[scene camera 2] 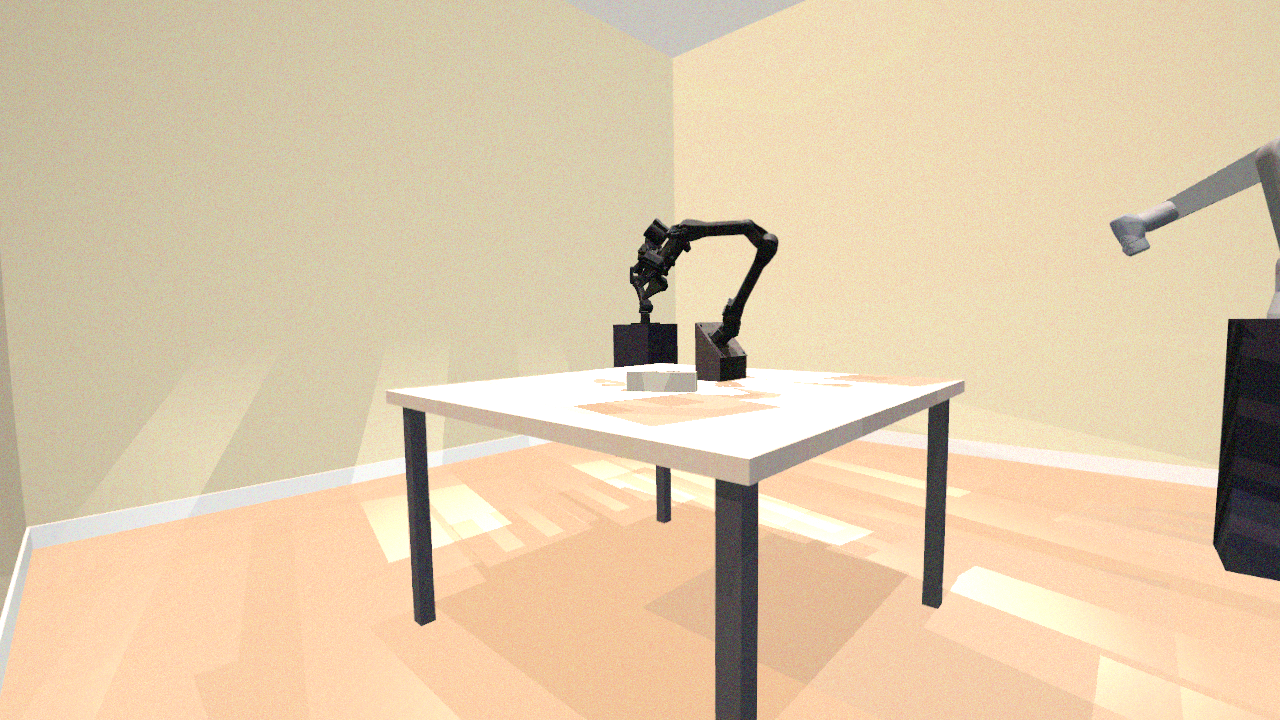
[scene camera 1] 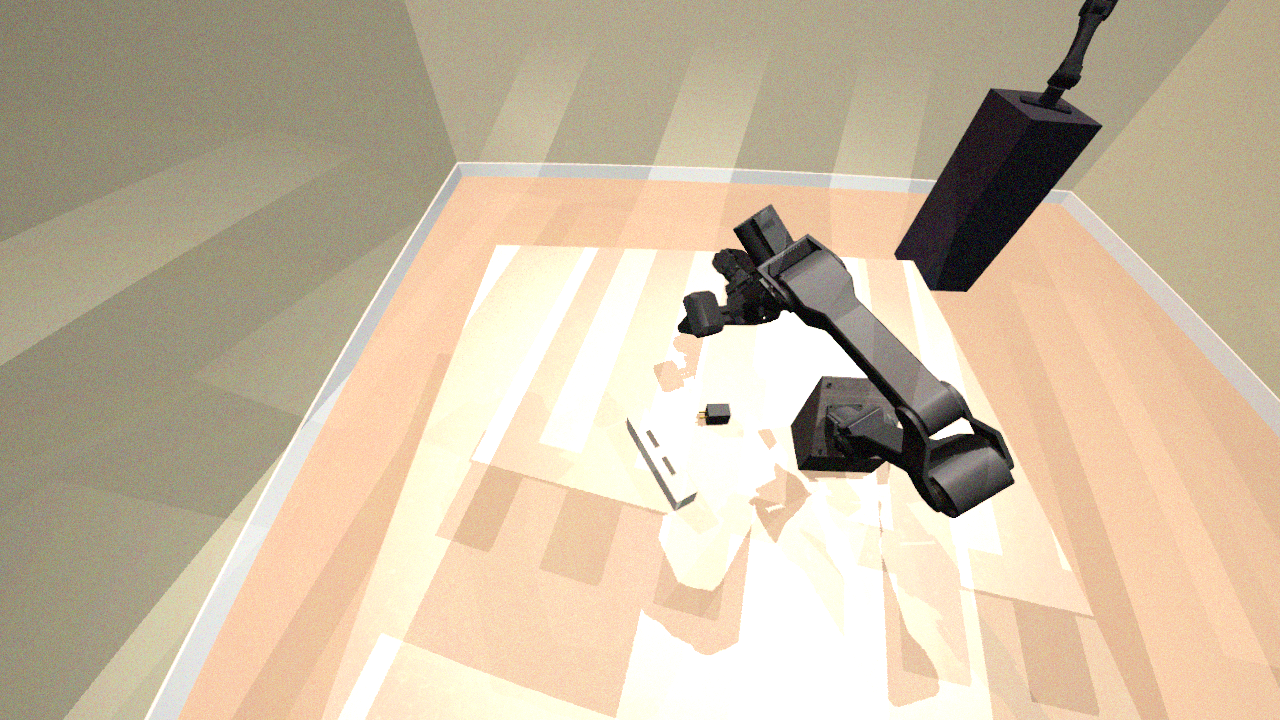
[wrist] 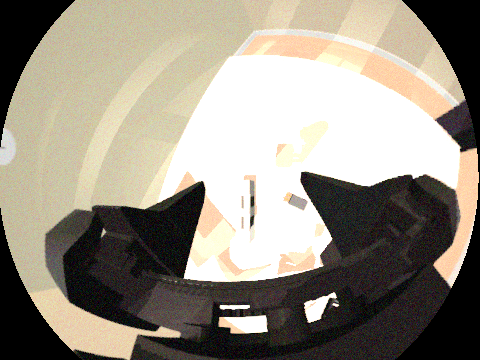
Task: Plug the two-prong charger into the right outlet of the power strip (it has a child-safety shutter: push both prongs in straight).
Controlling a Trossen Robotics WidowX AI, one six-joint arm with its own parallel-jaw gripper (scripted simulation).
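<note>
Nothing is held in my gripper (scene camera 1: 698,325), and it is open. I can see the gripper in other views too: there it is in scene camera 2 (scene camera 2: 641,293), and again in the wrist view (wrist: 253,181).
</note>
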